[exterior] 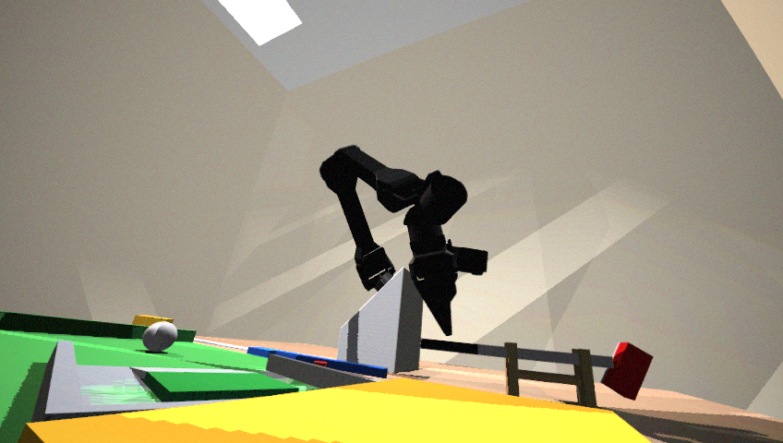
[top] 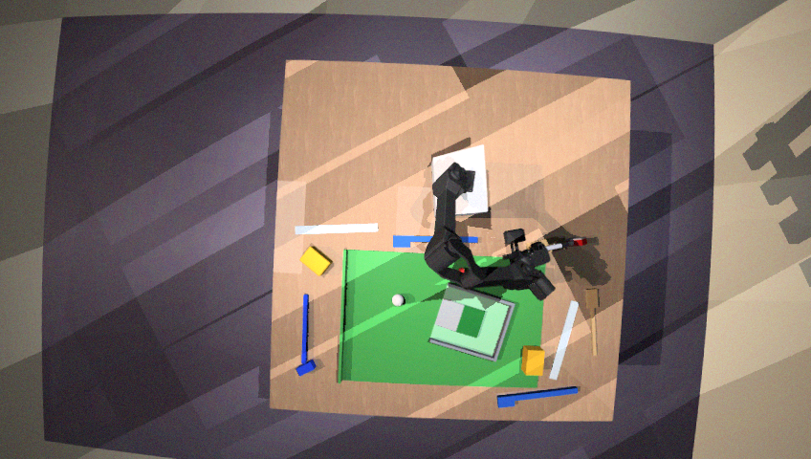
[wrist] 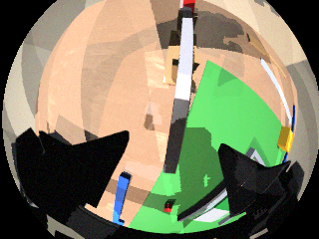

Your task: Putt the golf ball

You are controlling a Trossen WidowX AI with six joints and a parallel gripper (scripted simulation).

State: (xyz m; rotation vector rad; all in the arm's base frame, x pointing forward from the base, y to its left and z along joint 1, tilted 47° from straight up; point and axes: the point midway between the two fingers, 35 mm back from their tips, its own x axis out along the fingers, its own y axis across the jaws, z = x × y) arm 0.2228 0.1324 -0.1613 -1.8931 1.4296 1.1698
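Now: gripper tip 4 cm past the red putter, 11 cm to the right of it and 2 cm above it. From my gripper tip the other things lie so: white golf ball (21 cm ahead, 38 cm to the right, 5 cm below); small red cube (8 cm ahead, 17 cm to the right, 6 cm below).
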